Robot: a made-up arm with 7 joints.
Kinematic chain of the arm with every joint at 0, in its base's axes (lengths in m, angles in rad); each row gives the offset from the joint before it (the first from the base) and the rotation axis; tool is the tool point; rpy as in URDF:
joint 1: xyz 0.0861 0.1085 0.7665 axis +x
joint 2: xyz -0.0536 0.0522 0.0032 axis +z
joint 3: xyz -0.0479 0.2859 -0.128 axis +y
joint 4: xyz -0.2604 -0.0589 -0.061 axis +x
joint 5: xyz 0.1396 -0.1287 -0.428 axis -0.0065 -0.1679 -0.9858
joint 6: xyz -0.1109 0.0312 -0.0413 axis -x
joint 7: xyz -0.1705 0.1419 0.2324 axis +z
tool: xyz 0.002 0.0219 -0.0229 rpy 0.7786 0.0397 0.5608
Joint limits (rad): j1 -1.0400..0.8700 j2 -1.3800..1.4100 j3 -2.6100..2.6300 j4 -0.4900..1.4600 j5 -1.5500..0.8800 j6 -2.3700..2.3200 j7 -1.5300..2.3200
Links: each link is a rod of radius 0.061 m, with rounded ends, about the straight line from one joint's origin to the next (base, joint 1, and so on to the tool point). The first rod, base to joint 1, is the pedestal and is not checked.
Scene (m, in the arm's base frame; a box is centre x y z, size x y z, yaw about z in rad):
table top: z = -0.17
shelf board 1: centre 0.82 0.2 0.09 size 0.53 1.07 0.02 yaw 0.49
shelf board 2: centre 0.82 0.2 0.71 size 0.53 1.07 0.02 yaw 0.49
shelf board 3: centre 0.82 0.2 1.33 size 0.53 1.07 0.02 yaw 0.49
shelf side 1: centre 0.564 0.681 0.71 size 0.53 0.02 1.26 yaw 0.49
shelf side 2: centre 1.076 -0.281 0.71 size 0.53 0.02 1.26 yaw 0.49
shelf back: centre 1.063 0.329 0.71 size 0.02 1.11 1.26 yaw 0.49
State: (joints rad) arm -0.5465 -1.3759 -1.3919 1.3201 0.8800 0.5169 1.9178
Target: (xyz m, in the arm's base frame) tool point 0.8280 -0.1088 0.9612
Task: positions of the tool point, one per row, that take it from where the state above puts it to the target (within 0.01 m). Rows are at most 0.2 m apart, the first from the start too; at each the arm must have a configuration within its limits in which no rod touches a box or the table.
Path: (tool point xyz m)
1: 0.6857 0.1408 0.4077
2: 0.6930 -0.0005 0.4607
3: 0.6717 -0.1257 0.5367
4: 0.6243 -0.2266 0.6278
5: 0.6291 -0.2347 0.7334
6: 0.6039 -0.2472 0.8477
7: 0.5436 -0.2605 0.9612
8: 0.6423 -0.2102 0.9917
9: 0.7386 -0.1565 0.9918
10: 0.8280 -0.1088 0.9612

